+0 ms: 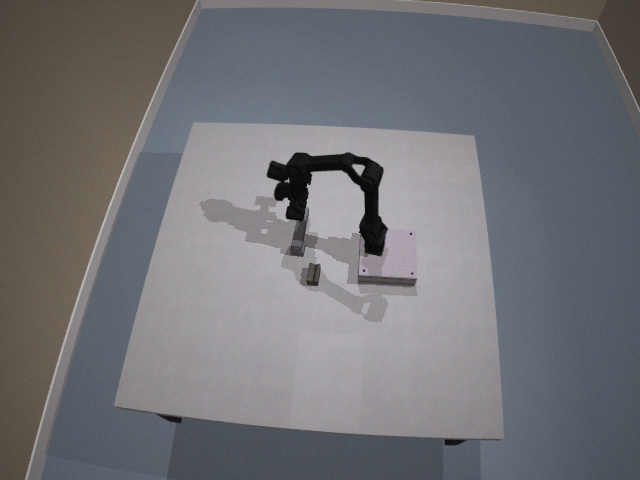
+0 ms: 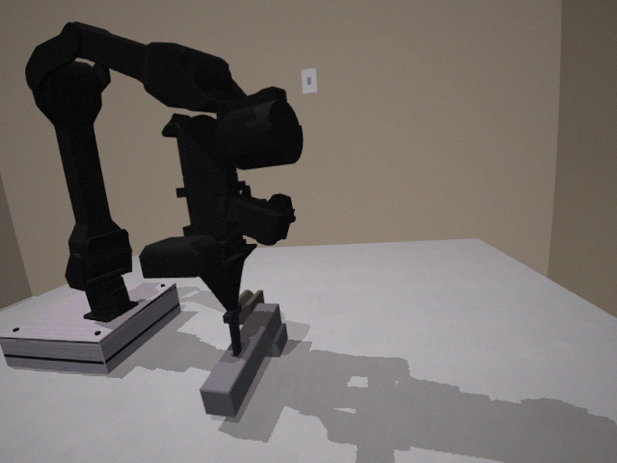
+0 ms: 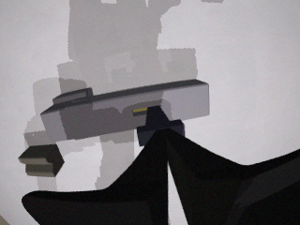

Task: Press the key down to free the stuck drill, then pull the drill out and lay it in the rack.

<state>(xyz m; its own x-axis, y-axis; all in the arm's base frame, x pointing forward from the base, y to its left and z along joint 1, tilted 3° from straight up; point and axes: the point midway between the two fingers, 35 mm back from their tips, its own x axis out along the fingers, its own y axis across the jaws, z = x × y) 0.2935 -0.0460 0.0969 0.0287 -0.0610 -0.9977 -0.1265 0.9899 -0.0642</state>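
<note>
Now: gripper tip 30 mm above the dark blue drill. The rest, counted from my gripper tip: rack (110 mm behind, 190 mm to the left, 100 mm below); grey housing block (10 mm behind, 40 mm to the left, 80 mm below).
</note>
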